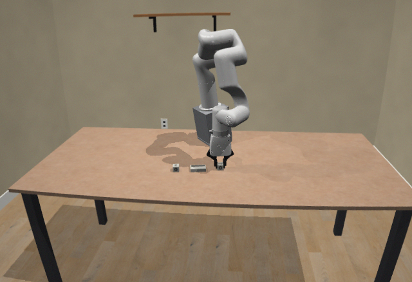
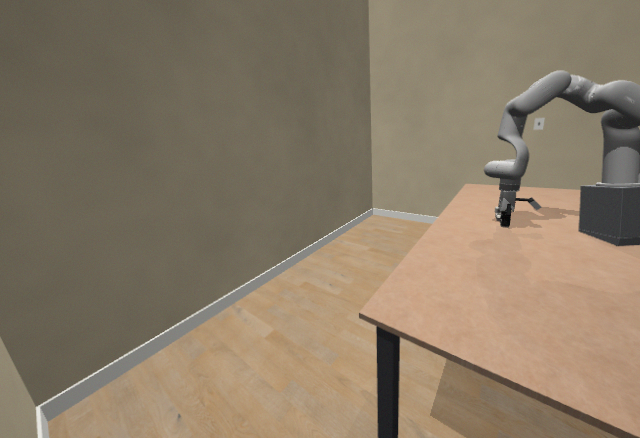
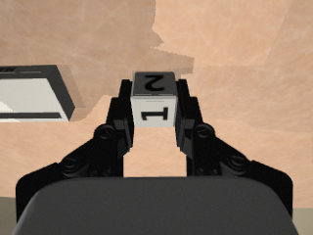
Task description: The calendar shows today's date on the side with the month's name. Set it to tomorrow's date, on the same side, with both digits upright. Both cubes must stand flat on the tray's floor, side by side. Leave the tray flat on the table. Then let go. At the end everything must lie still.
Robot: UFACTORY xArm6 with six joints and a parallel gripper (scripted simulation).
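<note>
My gripper is now 20 mm short of the calendar tray, 110 mm to the left of it and 20 mm above it.
</note>
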